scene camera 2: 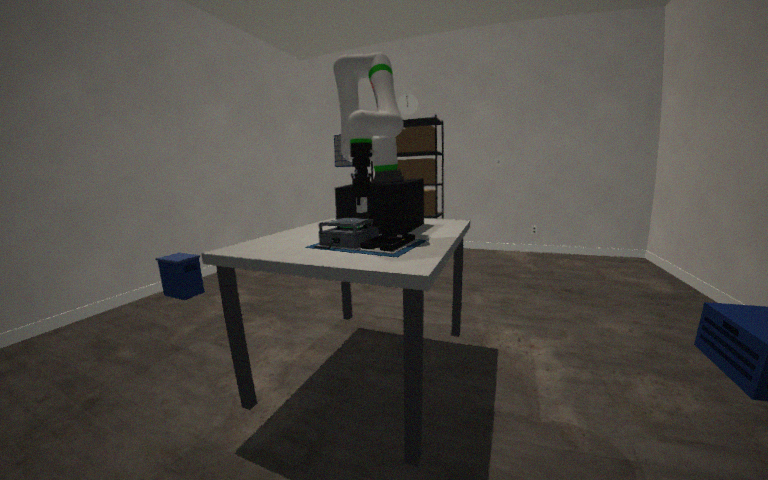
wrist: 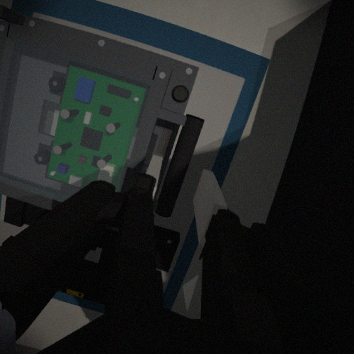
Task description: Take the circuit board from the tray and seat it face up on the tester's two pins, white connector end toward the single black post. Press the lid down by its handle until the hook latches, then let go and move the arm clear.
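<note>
The green circuit board lies face up in the grey tester, under the see-through lid. Its white connector is at the lower end in the wrist view, partly hidden by a finger. The lid stands a little above the tester body, nearly level. The black bar handle runs along the lid's right side. My gripper is partly open and empty, above the handle's lower end; contact cannot be told. The black post and the hook's state cannot be made out.
The black tray is beside the tester on the blue-edged mat. A tall black box stands behind them on the white table. A round black knob is at the tester's corner.
</note>
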